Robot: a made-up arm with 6 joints. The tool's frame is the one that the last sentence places.
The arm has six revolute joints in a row. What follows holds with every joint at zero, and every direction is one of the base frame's. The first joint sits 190 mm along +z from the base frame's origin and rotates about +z. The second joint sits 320 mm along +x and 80 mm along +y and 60 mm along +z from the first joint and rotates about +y. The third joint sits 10 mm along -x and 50 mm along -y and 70 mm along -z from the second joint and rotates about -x. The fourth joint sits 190 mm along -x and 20 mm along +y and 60 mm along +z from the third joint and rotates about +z. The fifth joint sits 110 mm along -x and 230 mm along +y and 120 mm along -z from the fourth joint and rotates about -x. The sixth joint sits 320 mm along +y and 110 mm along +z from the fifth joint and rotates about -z. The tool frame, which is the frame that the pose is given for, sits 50 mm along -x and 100 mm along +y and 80 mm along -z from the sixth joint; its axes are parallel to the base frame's.
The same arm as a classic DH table. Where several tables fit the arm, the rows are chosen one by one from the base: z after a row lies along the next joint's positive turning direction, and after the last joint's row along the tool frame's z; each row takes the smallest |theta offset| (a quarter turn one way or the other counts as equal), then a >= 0, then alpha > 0; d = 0 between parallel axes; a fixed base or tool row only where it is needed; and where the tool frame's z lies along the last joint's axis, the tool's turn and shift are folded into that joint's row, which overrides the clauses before.
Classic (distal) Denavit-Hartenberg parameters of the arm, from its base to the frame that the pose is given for. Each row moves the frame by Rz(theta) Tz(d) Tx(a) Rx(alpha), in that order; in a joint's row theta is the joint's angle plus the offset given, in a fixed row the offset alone. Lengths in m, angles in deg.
joint 1: d 0.25, theta offset 0, a 0.32, alpha -90
joint 2: d 0.03, theta offset 90, a 0.07, alpha -90
joint 3: d 0.2, theta offset -90, a 0.02, alpha 90
joint 4: d -0.06, theta offset 0, a 0.23, alpha -90
joint 5: d 0.11, theta offset 0, a 0.32, alpha -90
joint 6: d 0, theta offset -26.57, a 0.1118, alpha 180
tool (fixed): d 0.03, theta offset -116.57, a 0, alpha 0

